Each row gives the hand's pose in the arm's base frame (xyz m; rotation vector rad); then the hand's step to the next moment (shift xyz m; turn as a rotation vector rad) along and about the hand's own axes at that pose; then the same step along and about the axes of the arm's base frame.
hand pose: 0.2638 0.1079 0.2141 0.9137 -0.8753 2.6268
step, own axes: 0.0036 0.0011 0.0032 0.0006 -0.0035 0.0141
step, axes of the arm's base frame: -0.0017 -0.0028 0.0037 0.0078 -0.0057 0.0109
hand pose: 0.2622 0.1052 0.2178 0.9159 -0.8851 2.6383
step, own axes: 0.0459 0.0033 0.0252 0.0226 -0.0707 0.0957
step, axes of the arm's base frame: -0.0248 -0.0177 0.0427 0.0561 -0.0014 0.1073
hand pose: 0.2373 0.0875 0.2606 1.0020 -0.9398 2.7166
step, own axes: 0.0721 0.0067 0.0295 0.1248 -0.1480 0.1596
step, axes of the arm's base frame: -0.0417 -0.0309 0.0585 0.0344 0.0118 0.2483
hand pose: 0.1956 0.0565 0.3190 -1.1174 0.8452 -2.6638
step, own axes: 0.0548 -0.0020 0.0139 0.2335 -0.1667 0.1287
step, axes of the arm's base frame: -0.0295 -0.0223 0.0428 -0.0632 0.0060 0.3080
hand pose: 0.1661 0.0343 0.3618 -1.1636 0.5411 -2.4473
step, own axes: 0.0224 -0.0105 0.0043 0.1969 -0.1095 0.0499
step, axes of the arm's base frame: -0.0115 -0.0027 0.0222 -0.0945 -0.0110 0.2102
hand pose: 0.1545 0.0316 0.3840 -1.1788 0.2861 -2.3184
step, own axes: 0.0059 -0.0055 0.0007 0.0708 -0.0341 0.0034
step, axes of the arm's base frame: -0.0042 0.0015 0.0067 -0.0438 -0.0090 0.0647
